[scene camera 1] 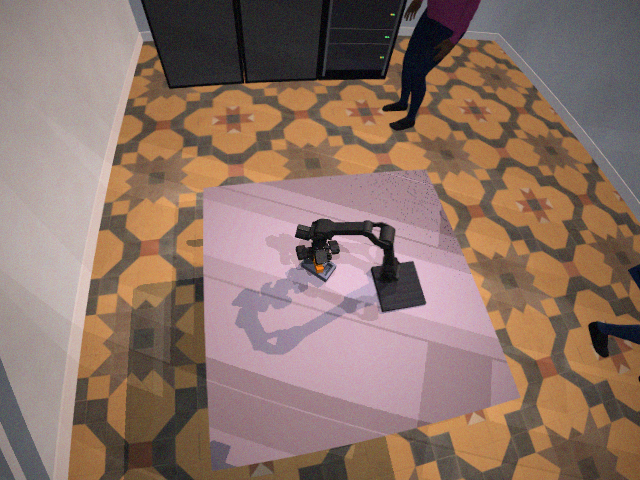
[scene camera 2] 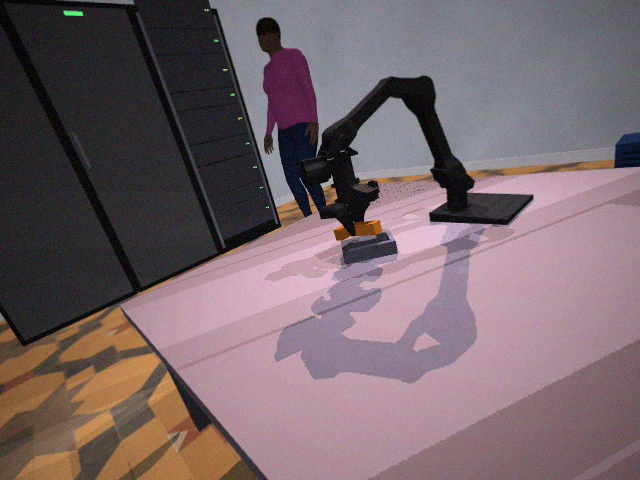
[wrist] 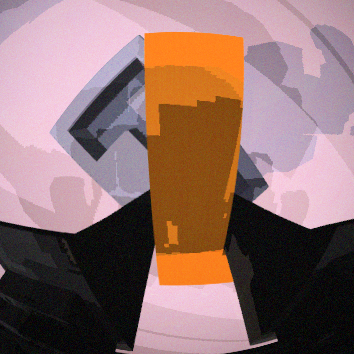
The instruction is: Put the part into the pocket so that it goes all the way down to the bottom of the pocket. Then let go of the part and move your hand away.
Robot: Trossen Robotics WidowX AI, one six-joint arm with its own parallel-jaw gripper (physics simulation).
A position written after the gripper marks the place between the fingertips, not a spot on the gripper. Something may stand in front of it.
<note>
The gripper (scene camera 2: 357, 234) carries an orange part (wrist: 193, 81), which touches nothing else. Also in view: a grey pocket block (wrist: 103, 129).
The gripper also shows in the wrist view (wrist: 186, 195).
</note>
